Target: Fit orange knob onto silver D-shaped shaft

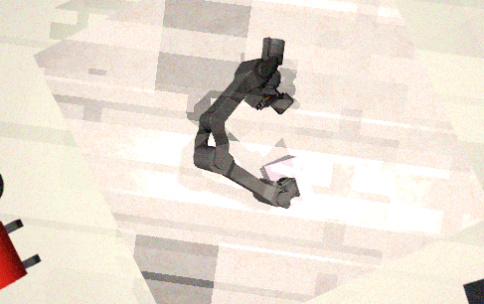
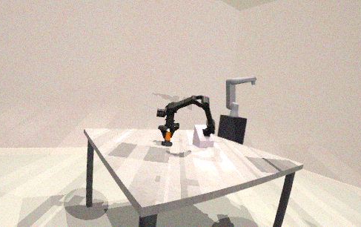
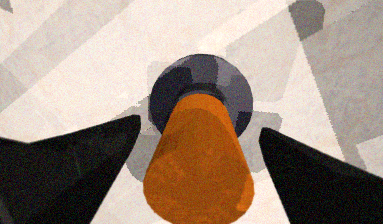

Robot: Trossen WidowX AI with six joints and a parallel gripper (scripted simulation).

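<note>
Now: the dark round pedestal 2 cm below my gripper tip. Round my gripper tip: orange knob: 3 cm above.
</note>
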